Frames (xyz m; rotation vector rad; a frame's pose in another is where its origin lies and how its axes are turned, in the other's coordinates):
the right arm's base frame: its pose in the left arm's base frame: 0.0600 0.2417 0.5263 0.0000 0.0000 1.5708
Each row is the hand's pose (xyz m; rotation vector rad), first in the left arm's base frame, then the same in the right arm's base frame.
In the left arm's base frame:
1: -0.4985 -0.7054 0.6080 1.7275 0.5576 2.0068
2: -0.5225 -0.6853 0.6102 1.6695 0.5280 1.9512
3: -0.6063 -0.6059 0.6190 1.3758 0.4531 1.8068
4: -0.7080 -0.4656 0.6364 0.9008 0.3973 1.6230
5: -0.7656 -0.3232 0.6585 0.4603 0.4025 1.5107
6: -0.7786 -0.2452 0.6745 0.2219 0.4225 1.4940
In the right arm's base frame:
1: -0.9471 0.5585 0.0817 1.3167 -0.6741 0.8113
2: -0.9270 0.5825 0.0839 1.2807 -0.6653 0.7308
3: -0.8476 0.6663 0.0927 1.1016 -0.5558 0.4772
4: -0.7073 0.7680 0.1101 0.8125 -0.3152 0.1646
5: -0.5649 0.8256 0.1322 0.5518 -0.0370 -0.0164
6: -0.4869 0.8386 0.1482 0.4136 0.1288 -0.0502

